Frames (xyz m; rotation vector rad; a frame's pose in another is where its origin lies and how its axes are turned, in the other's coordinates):
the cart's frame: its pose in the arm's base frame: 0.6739 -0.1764 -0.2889 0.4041 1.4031 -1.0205
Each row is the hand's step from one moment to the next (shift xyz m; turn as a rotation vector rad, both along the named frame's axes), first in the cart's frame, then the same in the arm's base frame.
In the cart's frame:
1: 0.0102 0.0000 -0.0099 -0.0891 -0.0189 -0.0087
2: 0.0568 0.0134 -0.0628 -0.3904 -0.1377 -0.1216
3: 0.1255 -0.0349 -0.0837 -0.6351 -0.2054 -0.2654
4: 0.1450 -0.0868 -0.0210 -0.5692 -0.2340 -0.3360
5: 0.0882 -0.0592 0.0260 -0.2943 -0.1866 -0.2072
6: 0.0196 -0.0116 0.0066 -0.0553 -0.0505 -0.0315
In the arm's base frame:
1: -0.0076 0.0041 -0.0113 -0.0069 0.0271 0.0871
2: -0.0364 0.0359 -0.0688 -0.1241 0.1532 0.3838
3: -0.0968 0.0022 -0.1208 -0.2289 0.3111 0.6056
4: -0.1015 -0.0808 -0.1103 -0.3041 0.3271 0.5405
5: -0.0430 -0.0823 -0.0577 -0.2287 0.1593 0.2944
6: -0.0078 -0.0181 -0.0132 -0.0504 0.0159 0.0617

